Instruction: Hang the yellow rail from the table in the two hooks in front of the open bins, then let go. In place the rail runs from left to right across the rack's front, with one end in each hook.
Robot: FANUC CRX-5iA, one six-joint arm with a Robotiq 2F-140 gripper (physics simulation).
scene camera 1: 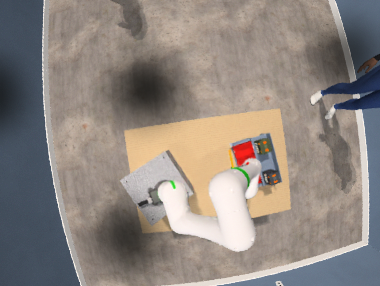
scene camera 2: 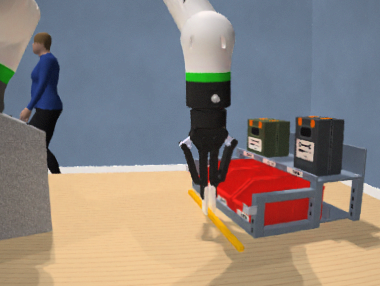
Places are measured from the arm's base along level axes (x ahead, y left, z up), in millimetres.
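Pixels of known places: gripper, between the fingertips: (scene camera 2: 208,211).
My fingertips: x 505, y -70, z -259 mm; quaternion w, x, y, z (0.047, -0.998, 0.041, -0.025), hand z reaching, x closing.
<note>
For each thing: its top centre in the pictures, then the offset to it from my fingertips.
- yellow rail, centre of its top: (scene camera 2: 210,212) (scene camera 1: 234,173) 1 mm back, 14 mm right, 4 mm up
- green toolbox, centre of its top: (scene camera 2: 268,119) (scene camera 1: 265,146) 230 mm ahead, 141 mm left, 193 mm up
- dark toolbox, centre of its top: (scene camera 2: 319,117) (scene camera 1: 274,178) 224 mm ahead, 90 mm right, 218 mm up
The yellow rail (scene camera 1: 231,158) (scene camera 2: 227,232) lies on the table in front of the rack (scene camera 1: 270,161) (scene camera 2: 258,223), roughly along its front and a little apart from it. My gripper (scene camera 2: 208,206) points straight down with its pale fingertips close together on either side of the rail near its middle; it looks shut on the rail. The arm hides the gripper in scene camera 1. The near hook (scene camera 2: 249,209) shows at the rack's front corner, above the rail's level. The far hook is mostly hidden behind the gripper.
Red bins (scene camera 1: 243,153) (scene camera 2: 287,209) sit in the rack's lower front. A green toolbox (scene camera 1: 262,146) (scene camera 2: 267,137) and a dark toolbox (scene camera 1: 271,177) (scene camera 2: 317,146) stand on its upper shelf. The arm's grey pedestal (scene camera 1: 150,176) (scene camera 2: 22,180) stands at the left.
</note>
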